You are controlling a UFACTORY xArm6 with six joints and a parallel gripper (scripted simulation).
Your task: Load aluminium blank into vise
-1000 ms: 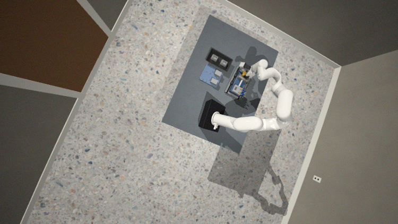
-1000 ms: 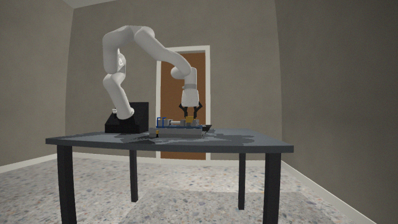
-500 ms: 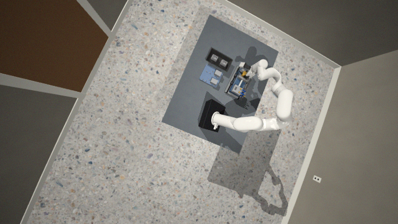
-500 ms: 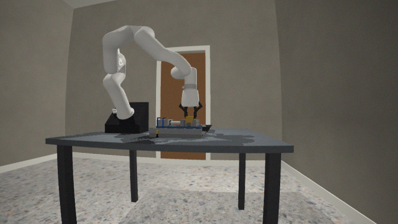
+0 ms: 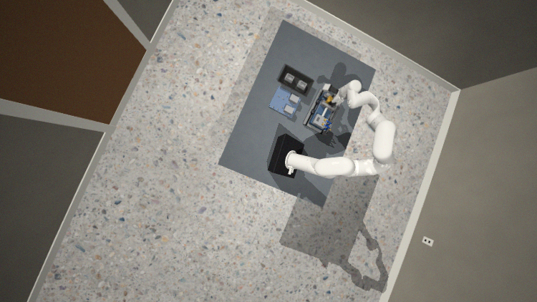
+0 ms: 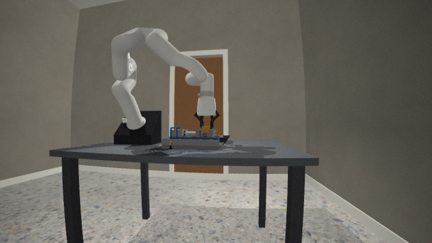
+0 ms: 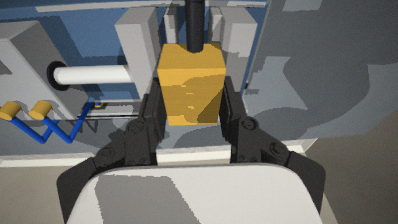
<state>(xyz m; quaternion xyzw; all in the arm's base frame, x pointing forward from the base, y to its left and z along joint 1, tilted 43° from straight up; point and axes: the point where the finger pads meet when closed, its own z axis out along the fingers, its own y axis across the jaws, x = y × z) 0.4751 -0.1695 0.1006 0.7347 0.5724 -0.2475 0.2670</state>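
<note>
Right now the vise is 80 mm below my hand, 70 mm behind it and 20 mm to the left of it. Round my hand: brass blank 20 mm below.
</note>
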